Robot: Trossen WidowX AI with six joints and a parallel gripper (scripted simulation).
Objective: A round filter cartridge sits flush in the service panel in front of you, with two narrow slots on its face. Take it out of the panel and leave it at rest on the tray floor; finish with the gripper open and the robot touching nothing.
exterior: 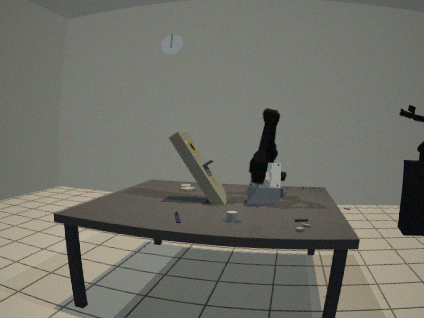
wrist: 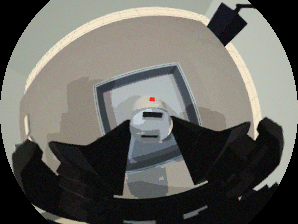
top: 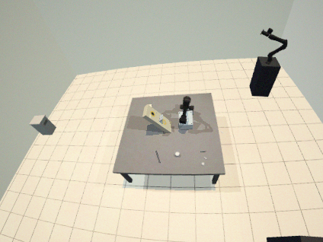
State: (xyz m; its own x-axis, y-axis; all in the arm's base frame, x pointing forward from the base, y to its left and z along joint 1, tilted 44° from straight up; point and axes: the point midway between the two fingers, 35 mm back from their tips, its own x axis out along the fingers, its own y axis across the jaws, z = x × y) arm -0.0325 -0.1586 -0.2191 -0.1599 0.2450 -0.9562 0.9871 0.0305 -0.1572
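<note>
Now: the round white filter cartridge right at my gripper tip. From my gripper tip the other things lie so: grey square tray: 1 cm to the right, 4 cm below.
</note>
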